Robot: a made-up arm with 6 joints. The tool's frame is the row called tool. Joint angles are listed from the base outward. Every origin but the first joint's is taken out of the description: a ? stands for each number. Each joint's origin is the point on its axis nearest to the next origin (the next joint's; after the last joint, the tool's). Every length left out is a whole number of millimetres.
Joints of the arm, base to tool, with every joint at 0 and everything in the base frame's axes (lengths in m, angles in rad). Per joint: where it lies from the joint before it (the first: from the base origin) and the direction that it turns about. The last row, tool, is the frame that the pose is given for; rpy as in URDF.
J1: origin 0.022 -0.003 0.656 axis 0 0 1
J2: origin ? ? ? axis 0 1 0
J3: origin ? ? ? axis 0 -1 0
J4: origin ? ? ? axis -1 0 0
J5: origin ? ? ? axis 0 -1 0
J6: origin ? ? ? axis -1 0 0
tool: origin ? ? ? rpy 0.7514 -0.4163 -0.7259
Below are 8 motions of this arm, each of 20 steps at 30 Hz.
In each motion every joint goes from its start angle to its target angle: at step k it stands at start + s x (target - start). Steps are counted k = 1, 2, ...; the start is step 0. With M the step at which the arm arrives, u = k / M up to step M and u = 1 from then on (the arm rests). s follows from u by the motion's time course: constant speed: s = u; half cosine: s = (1 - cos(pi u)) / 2; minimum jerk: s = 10 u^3 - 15 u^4 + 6 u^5.
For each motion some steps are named. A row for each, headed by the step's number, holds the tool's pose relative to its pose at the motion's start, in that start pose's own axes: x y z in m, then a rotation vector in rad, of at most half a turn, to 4 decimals.
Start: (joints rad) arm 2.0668 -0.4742 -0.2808 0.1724 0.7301 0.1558
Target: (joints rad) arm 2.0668 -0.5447 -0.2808 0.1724 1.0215 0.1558
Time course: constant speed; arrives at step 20
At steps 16, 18, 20:
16: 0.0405 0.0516 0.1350 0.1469 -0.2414 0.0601
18: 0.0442 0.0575 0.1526 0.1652 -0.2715 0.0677
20: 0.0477 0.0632 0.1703 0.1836 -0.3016 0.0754

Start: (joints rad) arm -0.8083 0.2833 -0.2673 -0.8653 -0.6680 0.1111
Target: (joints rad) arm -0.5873 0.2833 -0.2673 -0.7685 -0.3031 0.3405
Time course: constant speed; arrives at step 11
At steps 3, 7, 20:
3: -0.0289 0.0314 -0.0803 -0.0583 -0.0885 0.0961
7: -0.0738 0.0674 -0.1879 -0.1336 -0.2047 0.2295
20: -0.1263 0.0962 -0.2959 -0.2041 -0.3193 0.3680

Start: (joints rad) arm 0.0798 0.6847 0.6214 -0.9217 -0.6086 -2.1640
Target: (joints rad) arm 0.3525 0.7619 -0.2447 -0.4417 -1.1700 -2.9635
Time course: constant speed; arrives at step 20
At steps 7, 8, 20:
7: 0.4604 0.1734 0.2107 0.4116 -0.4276 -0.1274
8: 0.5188 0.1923 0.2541 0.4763 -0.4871 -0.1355
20: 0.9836 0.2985 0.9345 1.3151 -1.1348 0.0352

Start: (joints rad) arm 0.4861 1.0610 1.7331 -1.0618 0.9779 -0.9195
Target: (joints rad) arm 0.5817 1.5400 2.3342 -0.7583 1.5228 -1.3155
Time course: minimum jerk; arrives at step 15
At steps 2, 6, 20:
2: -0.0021 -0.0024 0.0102 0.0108 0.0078 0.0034
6: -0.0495 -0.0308 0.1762 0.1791 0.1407 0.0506
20: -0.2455 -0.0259 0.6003 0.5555 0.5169 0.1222

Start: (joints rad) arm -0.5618 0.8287 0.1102 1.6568 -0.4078 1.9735
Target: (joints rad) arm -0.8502 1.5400 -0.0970 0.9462 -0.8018 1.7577
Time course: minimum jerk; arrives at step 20
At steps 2, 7, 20:
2: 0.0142 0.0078 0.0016 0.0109 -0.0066 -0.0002
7: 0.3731 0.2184 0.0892 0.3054 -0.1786 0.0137
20: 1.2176 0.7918 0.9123 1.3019 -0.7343 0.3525

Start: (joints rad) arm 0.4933 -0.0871 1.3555 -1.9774 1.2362 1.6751
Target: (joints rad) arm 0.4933 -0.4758 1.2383 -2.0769 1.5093 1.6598
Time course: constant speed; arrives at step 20
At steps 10, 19, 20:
10: 0.0779 0.0961 0.3974 0.0500 0.0075 -0.1534
19: 0.1595 0.1222 0.7599 0.0861 0.0281 -0.2878
20: 0.1692 0.1216 0.8000 0.0896 0.0312 -0.3025

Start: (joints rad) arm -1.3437 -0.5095 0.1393 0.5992 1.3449 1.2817
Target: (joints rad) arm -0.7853 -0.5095 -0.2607 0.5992 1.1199 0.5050
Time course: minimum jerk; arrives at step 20
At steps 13, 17, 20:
13: -0.0182 0.2589 0.2848 0.7264 0.5195 -0.6997
17: 0.0193 0.3165 0.3835 0.9371 0.6486 -0.8845
20: 0.0252 0.3230 0.3966 0.9644 0.6649 -0.9075

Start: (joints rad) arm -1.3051 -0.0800 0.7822 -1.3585 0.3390 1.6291
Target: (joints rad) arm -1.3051 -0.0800 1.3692 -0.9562 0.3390 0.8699
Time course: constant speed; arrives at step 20
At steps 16, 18, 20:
16: 0.2429 0.1577 0.5578 0.6181 -0.3039 -0.1514
18: 0.2582 0.1634 0.6354 0.6987 -0.3363 -0.1587
20: 0.2699 0.1658 0.7138 0.7795 -0.3675 -0.1632

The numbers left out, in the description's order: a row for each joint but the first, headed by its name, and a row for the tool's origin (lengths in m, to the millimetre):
J2: 0.231 0.035 0.000
J3: 0.016 0.000 1.393
J4: 1.083 0.000 0.138
J5: 0.000 0.002 -0.002
J6: 0.204 0.000 0.026
tool: 0.000 0.020 -0.014

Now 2 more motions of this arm.
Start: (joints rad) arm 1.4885 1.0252 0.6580 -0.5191 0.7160 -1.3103
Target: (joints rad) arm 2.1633 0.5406 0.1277 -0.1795 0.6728 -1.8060
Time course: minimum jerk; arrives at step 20
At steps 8, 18, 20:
8: -0.4908 -0.3041 -0.1787 -0.1038 0.1885 -0.2162
18: -1.6028 -0.6864 -0.1174 -0.3540 0.5268 -0.7071
20: -1.6163 -0.6886 -0.1132 -0.3575 0.5305 -0.7135

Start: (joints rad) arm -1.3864 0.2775 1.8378 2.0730 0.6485 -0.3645
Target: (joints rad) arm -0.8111 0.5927 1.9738 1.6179 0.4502 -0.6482
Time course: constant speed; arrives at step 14
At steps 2, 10, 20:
2: 0.0153 0.0892 -0.0053 0.0968 -0.0047 -0.1590
10: 0.1767 0.4461 0.0644 0.5257 -0.0090 -0.7707
20: 0.3121 0.6032 0.1576 0.7662 -0.0016 -1.0581

